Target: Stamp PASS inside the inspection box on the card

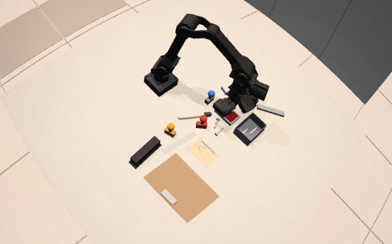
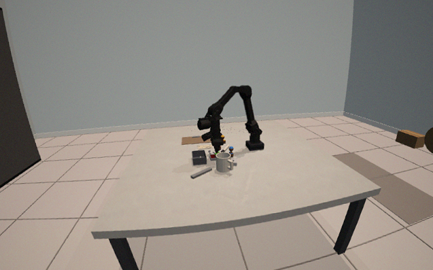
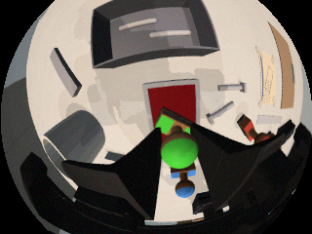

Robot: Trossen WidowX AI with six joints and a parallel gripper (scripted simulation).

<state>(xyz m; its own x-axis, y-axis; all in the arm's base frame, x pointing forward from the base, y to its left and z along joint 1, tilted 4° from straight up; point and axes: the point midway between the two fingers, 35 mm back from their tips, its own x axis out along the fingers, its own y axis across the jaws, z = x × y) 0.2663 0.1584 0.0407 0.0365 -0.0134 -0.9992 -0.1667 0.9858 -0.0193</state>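
Right now my gripper tip is 10 mm above the green-knobbed stamp. The rest, counted from my gripper tip: dark tray 100 mm ahead, 30 mm to the left, 30 mm below; then blue-knobbed stamp 90 mm behind, 30 mm to the right, 20 mm below; then red ink pad 40 mm below.
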